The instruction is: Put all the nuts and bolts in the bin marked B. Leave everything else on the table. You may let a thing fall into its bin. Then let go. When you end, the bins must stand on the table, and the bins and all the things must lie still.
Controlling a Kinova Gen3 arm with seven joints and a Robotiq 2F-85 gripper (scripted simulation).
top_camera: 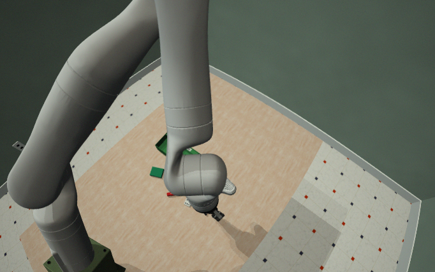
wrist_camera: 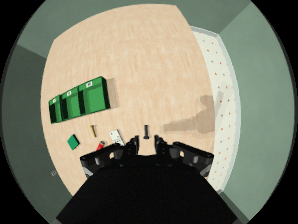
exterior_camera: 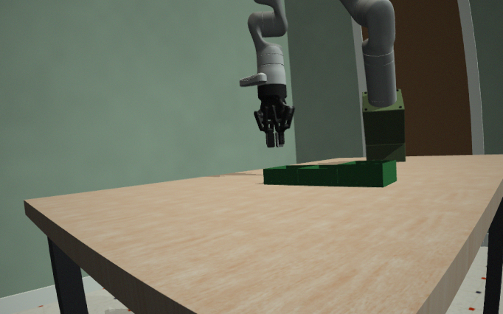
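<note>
The black bolt lies 1 cm behind my hand and 9 cm below it. Round my hand: brass bolt 15 cm to the left, 9 cm below; white domino 2 cm behind, 8 cm to the left, 9 cm below; red cylinder 5 cm behind, 14 cm to the left, 8 cm below.
</note>
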